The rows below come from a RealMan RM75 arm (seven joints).
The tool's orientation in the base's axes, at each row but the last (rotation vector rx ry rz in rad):
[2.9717, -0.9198, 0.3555]
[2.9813, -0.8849, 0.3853]
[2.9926, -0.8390, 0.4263]
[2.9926, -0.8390, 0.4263]
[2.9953, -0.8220, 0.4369]
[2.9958, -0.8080, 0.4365]
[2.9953, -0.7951, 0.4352]
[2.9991, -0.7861, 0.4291]
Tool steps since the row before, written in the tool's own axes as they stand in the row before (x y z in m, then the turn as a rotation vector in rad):
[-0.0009, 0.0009, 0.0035, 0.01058, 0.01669, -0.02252]
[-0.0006, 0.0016, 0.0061, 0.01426, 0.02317, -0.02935]
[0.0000, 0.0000, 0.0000, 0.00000, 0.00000, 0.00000]
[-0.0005, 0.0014, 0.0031, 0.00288, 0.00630, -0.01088]
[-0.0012, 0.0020, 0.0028, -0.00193, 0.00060, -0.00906]
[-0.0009, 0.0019, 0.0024, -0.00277, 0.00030, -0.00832]
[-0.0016, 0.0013, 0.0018, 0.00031, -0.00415, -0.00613]
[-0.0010, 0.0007, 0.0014, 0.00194, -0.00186, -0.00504]
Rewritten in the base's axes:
[-0.0005, -0.0005, -0.0037, -0.00563, -0.01797, 0.02330]
[0.0001, -0.0015, -0.0062, -0.00772, -0.02486, 0.03040]
[0.0000, 0.0000, 0.0000, 0.00000, 0.00000, 0.00000]
[-0.0003, -0.0012, -0.0032, -0.00366, -0.00603, 0.01080]
[-0.0012, -0.0013, -0.0031, -0.00429, 0.00115, 0.00815]
[-0.0011, -0.0014, -0.0027, -0.00464, 0.00177, 0.00723]
[-0.0015, -0.0005, -0.0022, 0.00067, 0.00397, 0.00622]
[-0.0008, -0.0002, -0.0017, 0.00121, 0.00110, 0.00547]

